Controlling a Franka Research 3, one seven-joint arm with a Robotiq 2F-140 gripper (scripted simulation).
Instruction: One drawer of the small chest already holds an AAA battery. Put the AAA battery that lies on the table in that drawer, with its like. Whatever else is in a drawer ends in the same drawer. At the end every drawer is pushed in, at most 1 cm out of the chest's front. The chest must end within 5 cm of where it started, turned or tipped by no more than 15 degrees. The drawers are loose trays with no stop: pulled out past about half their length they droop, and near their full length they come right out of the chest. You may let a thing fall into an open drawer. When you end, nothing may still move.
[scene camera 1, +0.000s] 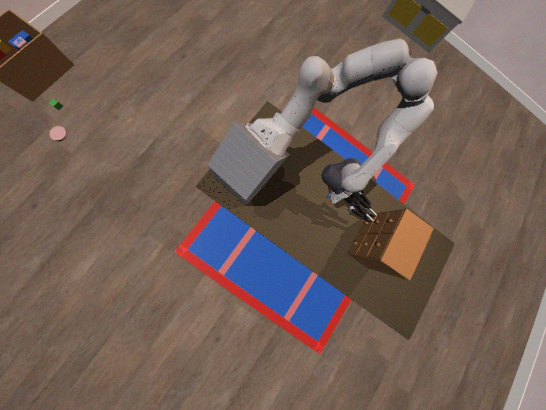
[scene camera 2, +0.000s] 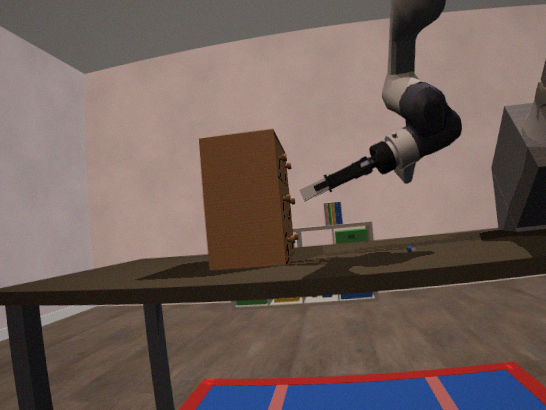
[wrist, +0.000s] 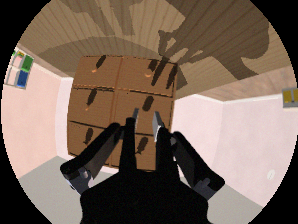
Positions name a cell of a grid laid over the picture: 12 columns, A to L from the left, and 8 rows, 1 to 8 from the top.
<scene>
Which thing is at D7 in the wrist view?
My gripper.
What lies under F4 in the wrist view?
A drawer.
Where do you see a drawer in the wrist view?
F6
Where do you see a drawer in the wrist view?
At D4
</scene>
